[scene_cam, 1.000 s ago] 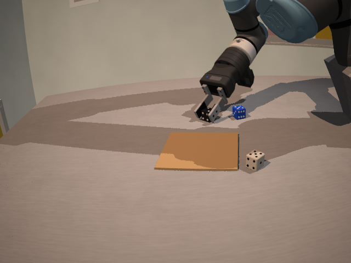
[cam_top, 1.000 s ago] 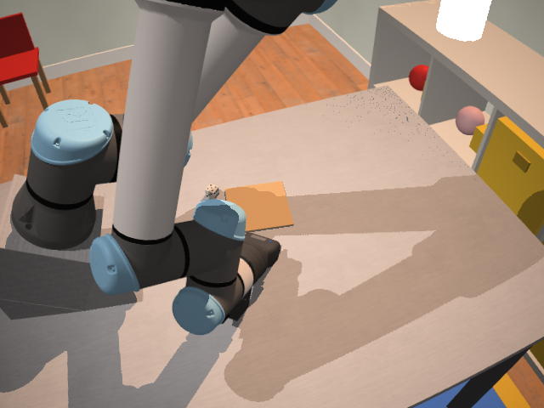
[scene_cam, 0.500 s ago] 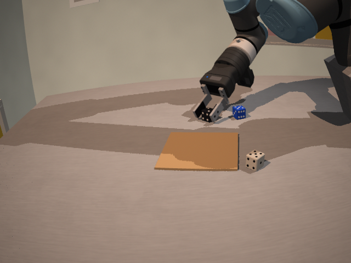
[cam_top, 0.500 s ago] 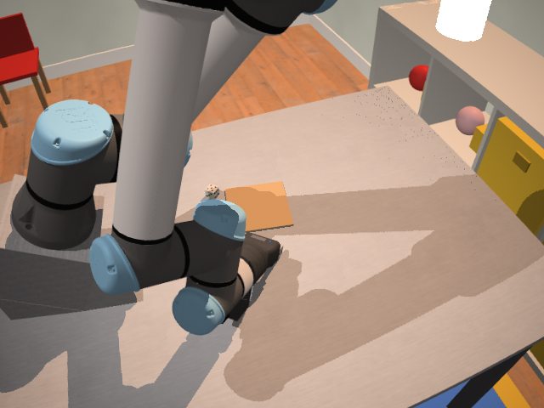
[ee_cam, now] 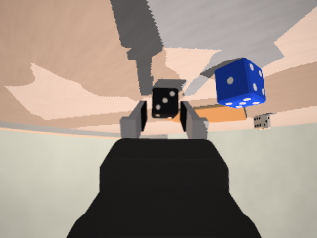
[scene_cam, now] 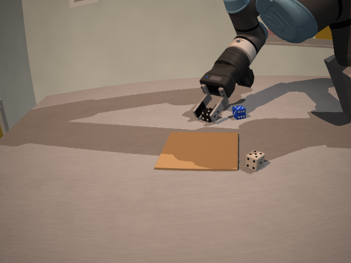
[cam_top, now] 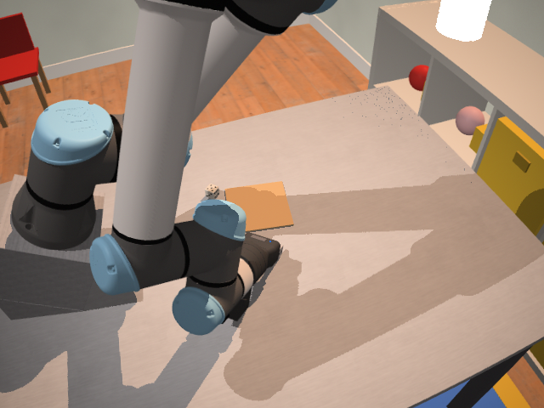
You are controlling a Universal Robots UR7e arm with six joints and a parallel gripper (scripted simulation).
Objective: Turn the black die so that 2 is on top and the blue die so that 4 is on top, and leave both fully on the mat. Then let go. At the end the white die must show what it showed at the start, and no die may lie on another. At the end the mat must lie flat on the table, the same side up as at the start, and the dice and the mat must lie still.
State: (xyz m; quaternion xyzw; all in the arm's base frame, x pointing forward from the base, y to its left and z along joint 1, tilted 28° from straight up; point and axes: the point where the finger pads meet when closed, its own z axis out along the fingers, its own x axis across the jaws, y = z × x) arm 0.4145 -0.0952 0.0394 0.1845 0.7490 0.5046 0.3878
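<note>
Right now the black die is 10 mm below my hand. From my hand the other things lie so: white die: 60 mm behind, 220 mm to the left, 10 mm below; then blue die: 80 mm behind, 10 mm below; then orange mat: 30 mm ahead, 140 mm to the left, 20 mm below.
</note>
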